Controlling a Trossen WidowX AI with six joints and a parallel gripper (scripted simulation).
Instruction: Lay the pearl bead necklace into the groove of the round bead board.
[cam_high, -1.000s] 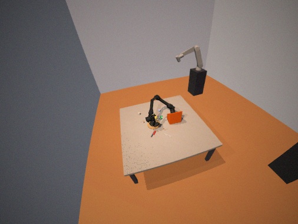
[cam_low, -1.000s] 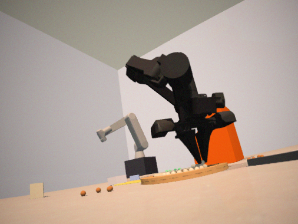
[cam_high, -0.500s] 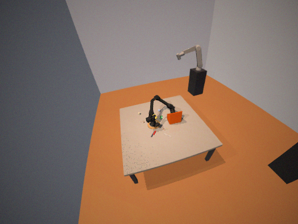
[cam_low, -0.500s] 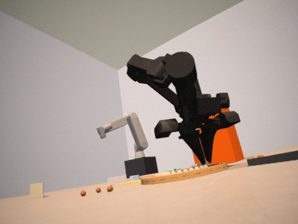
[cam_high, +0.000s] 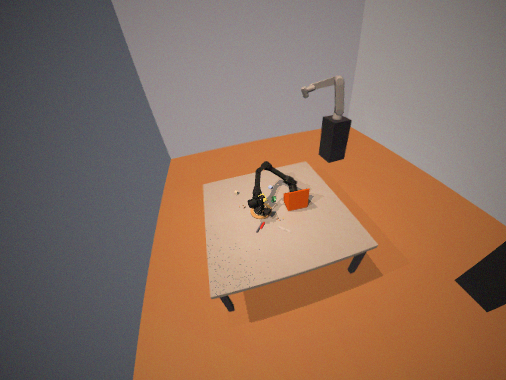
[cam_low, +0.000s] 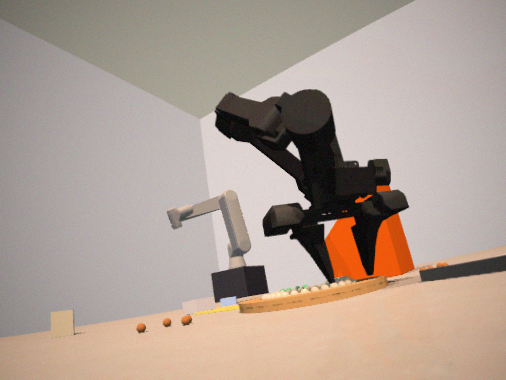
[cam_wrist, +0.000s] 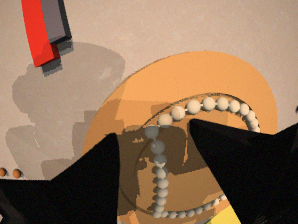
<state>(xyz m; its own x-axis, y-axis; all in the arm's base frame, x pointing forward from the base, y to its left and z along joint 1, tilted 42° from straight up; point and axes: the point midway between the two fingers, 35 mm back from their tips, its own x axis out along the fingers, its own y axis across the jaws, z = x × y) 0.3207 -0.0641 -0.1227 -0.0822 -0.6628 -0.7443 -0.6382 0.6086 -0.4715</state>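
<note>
Now: the round wooden bead board 6 cm to the right of my gripper tip, 2 cm behind it and 1 cm below it. Also, from my gripper tip: tan cube 39 cm to the right, 15 cm ahead; then yellow flat piece 23 cm to the right, 7 cm behind, 2 cm below; then red-handled tool 12 cm to the left, 4 cm ahead, 1 cm below.
</note>
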